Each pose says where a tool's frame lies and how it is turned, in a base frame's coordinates. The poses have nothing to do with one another.
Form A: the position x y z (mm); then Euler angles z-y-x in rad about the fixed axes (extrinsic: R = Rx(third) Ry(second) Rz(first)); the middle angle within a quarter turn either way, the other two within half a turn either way.
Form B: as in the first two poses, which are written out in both.
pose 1, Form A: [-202.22, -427.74, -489.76, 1.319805, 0.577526, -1.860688]
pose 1, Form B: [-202.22, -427.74, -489.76, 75.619, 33.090, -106.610]
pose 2, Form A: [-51.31, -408.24, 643.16, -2.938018, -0.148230, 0.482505]
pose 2, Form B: [-51.31, -408.24, 643.16, -168.336, -8.493, 27.646]
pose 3, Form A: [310.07, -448.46, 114.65, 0.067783, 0.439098, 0.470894]
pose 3, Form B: [310.07, -448.46, 114.65, 3.884, 25.158, 26.980]
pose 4, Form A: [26.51, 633.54, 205.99, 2.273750, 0.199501, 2.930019]
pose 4, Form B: [26.51, 633.54, 205.99, 130.276, 11.431, 167.878]
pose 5, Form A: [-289.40, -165.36, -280.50, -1.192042, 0.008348, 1.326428]
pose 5, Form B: [-289.40, -165.36, -280.50, -68.299, 0.478, 75.999]
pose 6, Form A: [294.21, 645.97, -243.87, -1.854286, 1.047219, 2.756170]
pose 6, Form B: [294.21, 645.97, -243.87, -106.243, 60.001, 157.917]
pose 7, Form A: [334.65, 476.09, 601.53, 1.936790, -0.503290, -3.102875]
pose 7, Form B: [334.65, 476.09, 601.53, 110.970, -28.836, -177.782]
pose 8, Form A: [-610.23, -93.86, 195.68, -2.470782, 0.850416, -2.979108]
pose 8, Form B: [-610.23, -93.86, 195.68, -141.565, 48.725, -170.690]
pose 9, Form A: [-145.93, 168.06, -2.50, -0.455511, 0.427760, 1.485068]
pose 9, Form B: [-145.93, 168.06, -2.50, -26.099, 24.509, 85.088]
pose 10, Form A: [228.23, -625.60, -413.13, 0.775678, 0.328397, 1.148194]
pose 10, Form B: [228.23, -625.60, -413.13, 44.443, 18.816, 65.787]
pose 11, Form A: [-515.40, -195.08, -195.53, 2.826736, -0.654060, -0.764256]
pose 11, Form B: [-515.40, -195.08, -195.53, 161.960, -37.475, -43.789]
